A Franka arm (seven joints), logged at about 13 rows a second.
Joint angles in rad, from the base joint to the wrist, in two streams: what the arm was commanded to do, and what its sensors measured. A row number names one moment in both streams.
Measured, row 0:
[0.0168, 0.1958, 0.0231, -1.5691, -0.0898, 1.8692, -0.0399]
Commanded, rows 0 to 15:
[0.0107, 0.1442, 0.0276, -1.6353, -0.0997, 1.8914, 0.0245]
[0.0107, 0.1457, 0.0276, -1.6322, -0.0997, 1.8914, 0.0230]
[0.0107, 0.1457, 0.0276, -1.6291, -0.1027, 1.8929, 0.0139]
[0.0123, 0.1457, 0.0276, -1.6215, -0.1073, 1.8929, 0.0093]
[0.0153, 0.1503, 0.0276, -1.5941, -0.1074, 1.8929, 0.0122]
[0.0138, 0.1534, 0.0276, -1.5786, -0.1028, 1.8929, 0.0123]
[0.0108, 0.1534, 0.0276, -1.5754, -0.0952, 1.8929, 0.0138]
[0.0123, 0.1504, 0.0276, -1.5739, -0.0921, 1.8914, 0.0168]
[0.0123, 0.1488, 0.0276, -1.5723, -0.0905, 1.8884, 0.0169]
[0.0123, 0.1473, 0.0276, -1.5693, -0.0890, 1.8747, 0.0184]
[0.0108, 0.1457, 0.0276, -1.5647, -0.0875, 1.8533, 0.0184]
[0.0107, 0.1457, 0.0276, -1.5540, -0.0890, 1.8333, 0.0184]
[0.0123, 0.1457, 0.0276, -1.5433, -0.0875, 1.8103, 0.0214]
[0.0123, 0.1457, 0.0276, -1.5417, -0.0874, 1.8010, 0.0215]
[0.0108, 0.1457, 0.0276, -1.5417, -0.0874, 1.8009, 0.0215]
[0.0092, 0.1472, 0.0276, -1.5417, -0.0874, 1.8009, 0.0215]
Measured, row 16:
[0.0164, 0.1589, 0.0230, -1.5457, -0.0907, 1.8216, 0.0083]
